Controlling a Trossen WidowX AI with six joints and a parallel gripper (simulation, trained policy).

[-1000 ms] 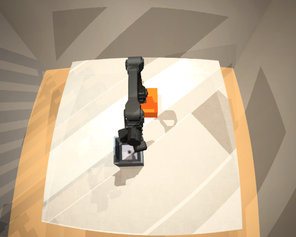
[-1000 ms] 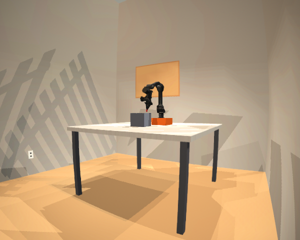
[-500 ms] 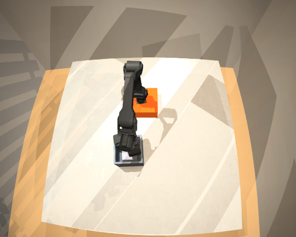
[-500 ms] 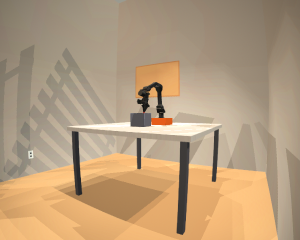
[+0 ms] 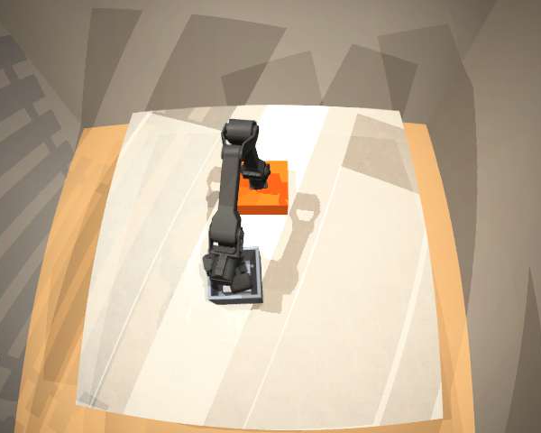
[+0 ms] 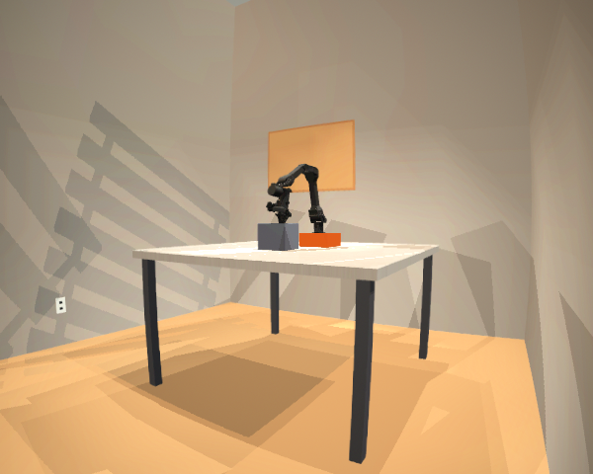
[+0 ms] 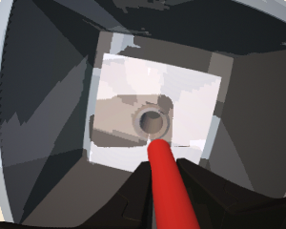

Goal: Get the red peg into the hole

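The red peg lies 20 mm above my gripper tip.
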